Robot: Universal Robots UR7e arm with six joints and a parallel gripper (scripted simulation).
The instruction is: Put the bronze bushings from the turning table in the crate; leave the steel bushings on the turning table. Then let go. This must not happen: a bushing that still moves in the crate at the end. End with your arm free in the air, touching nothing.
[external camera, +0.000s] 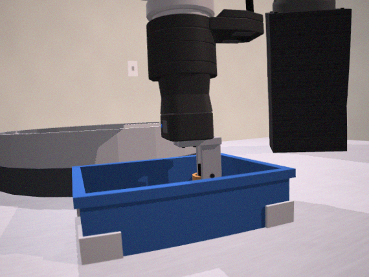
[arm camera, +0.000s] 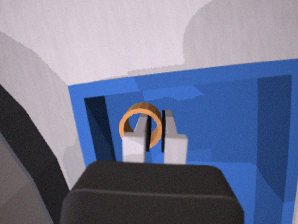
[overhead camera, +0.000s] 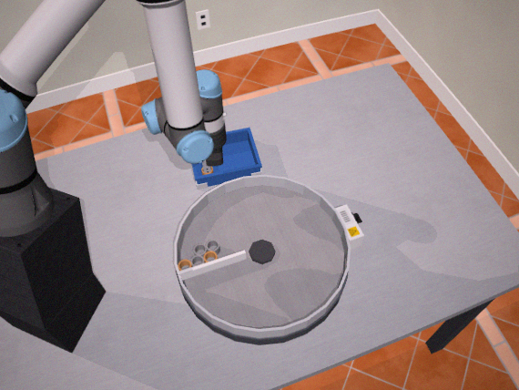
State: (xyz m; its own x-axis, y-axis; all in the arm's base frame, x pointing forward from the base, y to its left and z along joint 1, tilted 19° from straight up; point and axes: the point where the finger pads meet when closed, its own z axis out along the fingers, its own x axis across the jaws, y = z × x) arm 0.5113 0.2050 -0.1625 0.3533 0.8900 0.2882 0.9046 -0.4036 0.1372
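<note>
My gripper is now 60 mm short of the blue crate and 10 mm to the right of it. From my hand the other things lie so: turning table 320 mm to the right, 20 mm above, 10 mm ahead.
</note>
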